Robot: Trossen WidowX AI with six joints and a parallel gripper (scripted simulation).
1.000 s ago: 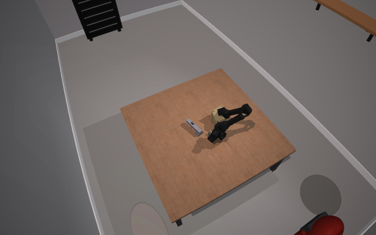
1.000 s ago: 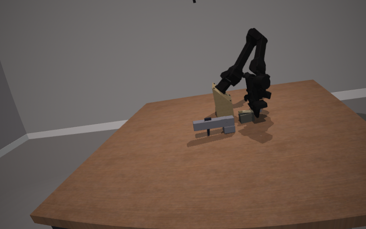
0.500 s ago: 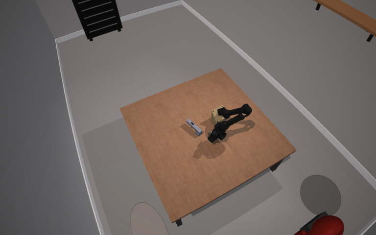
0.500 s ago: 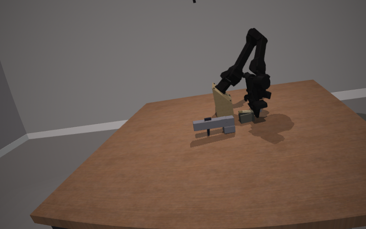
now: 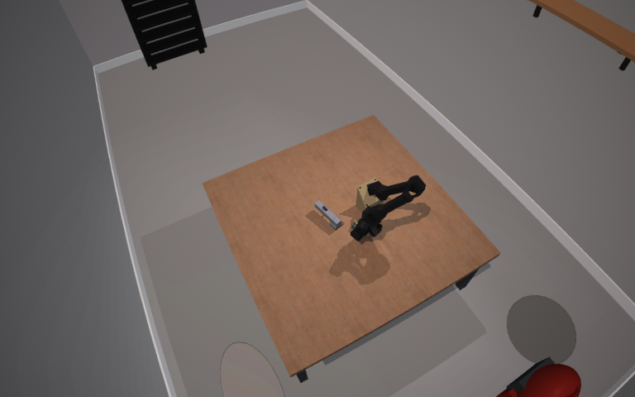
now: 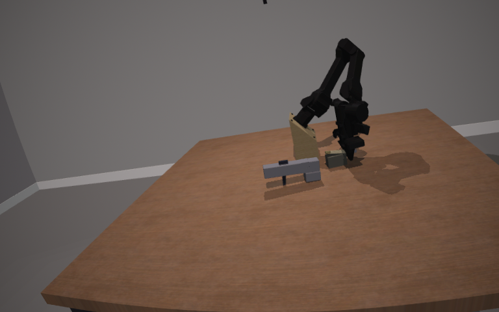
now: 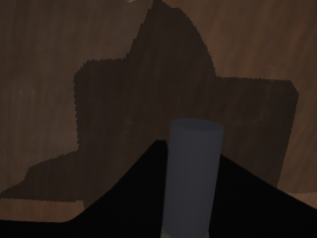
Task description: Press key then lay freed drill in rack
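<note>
My gripper tip is 10 mm short of the drill, 40 mm to the left of it and 40 mm below it. Also, from my gripper tip: dark olive rack (10 mm ahead, 50 mm to the right, 10 mm above); dark key (140 mm ahead, 220 mm to the right, 50 mm above); grey housing block (130 mm ahead, 190 mm to the right, 40 mm above).
</note>
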